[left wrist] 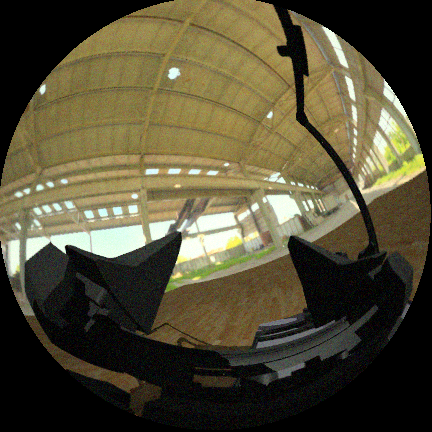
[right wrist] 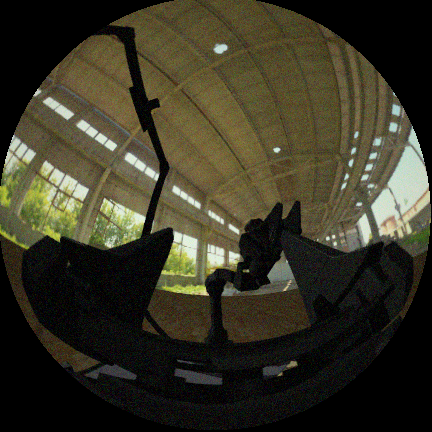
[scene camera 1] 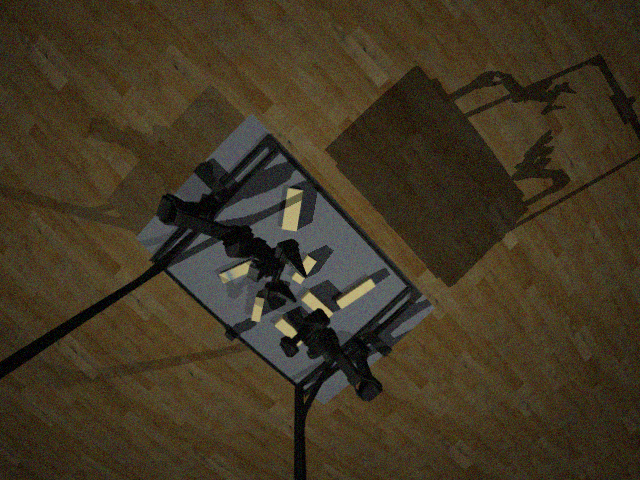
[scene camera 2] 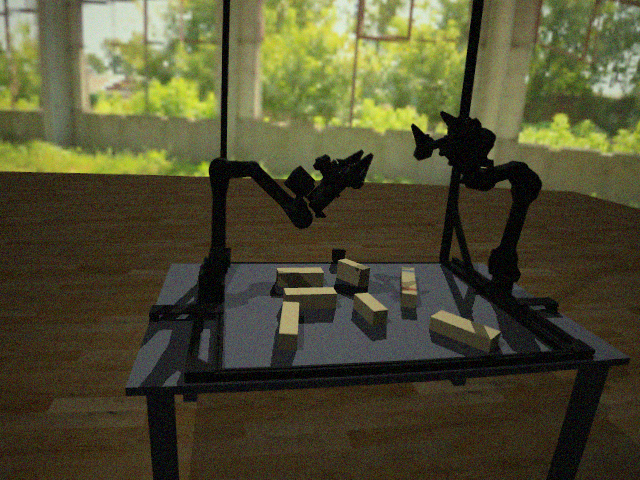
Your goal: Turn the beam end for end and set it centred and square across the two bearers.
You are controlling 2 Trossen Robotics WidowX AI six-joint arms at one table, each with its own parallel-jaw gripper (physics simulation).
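Frame: origin at the left arm's base, x ahead, y left, z up, level; millimetres.
Seen in the pictures: left gripper, fingertip midpoint: (left wrist: 237, 239) (right wrist: 290, 201) (scene camera 1: 300, 289) (scene camera 2: 426, 118); right gripper, fingertip midpoint: (left wrist: 353, 257) (right wrist: 228, 234) (scene camera 1: 291, 330) (scene camera 2: 367, 152); left arm's base, origin of the base link: (scene camera 1: 211, 205) (scene camera 2: 500, 294); right arm's base, origin of the base link: (scene camera 1: 356, 344) (scene camera 2: 210, 299).
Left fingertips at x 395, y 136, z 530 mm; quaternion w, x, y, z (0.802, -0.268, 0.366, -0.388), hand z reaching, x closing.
Offsets run from my left fingertips to a thing's middle. "*": to the spot under its first point. Level surfaces: height alone.
A pale block with thin red and blue marks (scene camera 2: 408, 285) (scene camera 1: 235, 271) lies on the table, at the back right in scene camera 2; it looks like the beam. Several plain pale blocks lie about it, including a long one @(dz -530, dx -140, dy +95 mm) (scene camera 2: 464, 330) (scene camera 1: 292, 209) and a narrow one @(dz -527, dx +316, dy +35 mm) (scene camera 2: 288, 325) (scene camera 1: 355, 293). I cannot tell which two are the bearers. My left gripper (scene camera 1: 299, 288) (scene camera 2: 428, 119) (left wrist: 237, 239) is open and empty, high above the table, pointing up and inward. My right gripper (scene camera 2: 366, 153) (right wrist: 228, 234) is open and empty, also high above the blocks, tilted upward.
More pale blocks lie mid-table @(dz -525, dx +237, dy -124 mm) (scene camera 2: 310, 297) @(dz -527, dx +78, dy -49 mm) (scene camera 2: 370, 308) and near the back edge @(* dz -514, dx +247, dy -272 mm) (scene camera 2: 299, 276) @(* dz -510, dx +64, dy -287 mm) (scene camera 2: 353, 273). Dark rails (scene camera 2: 330, 369) run along the edges of the grey table @(dz -549 mm) (scene camera 2: 170, 356), and dark upright posts (scene camera 2: 224, 77) (scene camera 2: 467, 62) rise behind it. Shadows cross the table.
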